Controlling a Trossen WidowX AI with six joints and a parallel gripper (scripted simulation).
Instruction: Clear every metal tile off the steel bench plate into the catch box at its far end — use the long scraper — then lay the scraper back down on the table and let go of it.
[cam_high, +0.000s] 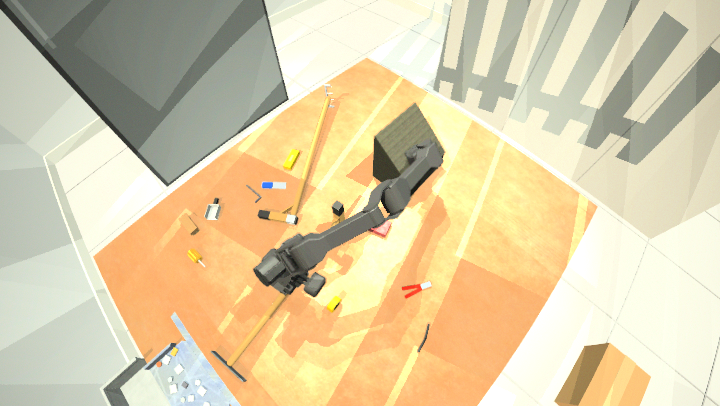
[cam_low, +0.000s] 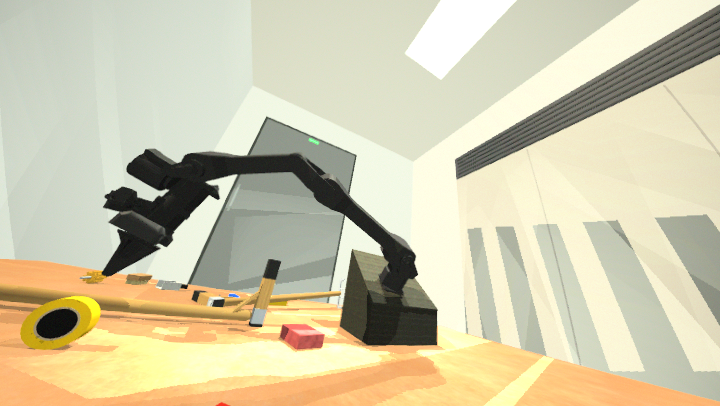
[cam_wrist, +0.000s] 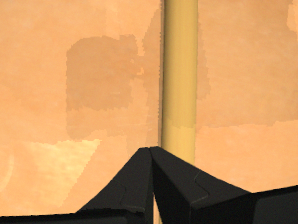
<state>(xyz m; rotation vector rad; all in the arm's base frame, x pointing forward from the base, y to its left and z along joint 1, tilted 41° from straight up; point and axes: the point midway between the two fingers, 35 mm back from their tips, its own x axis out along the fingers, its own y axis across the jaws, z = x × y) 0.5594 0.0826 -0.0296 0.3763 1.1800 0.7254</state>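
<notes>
Right now my gripper tip is 2 cm short of the long scraper and 2 cm to the left of it. From my gripper tip the other things lie so: yellow screwdriver 21 cm ahead, 32 cm to the right, 5 cm below; red block 34 cm behind, 2 cm to the left, 5 cm below; yellow tape roll 5 cm behind, 12 cm to the left, 4 cm below.
</notes>
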